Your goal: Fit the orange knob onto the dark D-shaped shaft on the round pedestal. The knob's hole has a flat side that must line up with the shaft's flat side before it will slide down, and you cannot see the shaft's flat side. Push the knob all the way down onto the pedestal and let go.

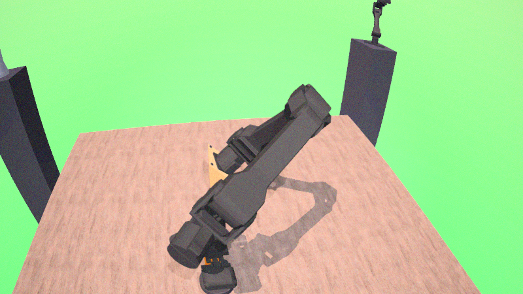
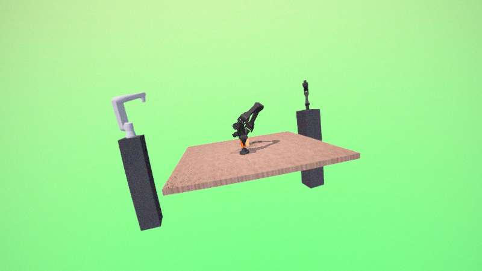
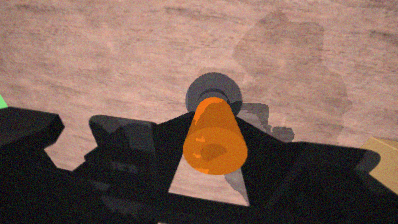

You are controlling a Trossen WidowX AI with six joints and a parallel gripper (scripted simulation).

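My gripper tip is now 4 cm above the dark round pedestal. The rest, counted from my gripper tip: orange knob (2 cm above).
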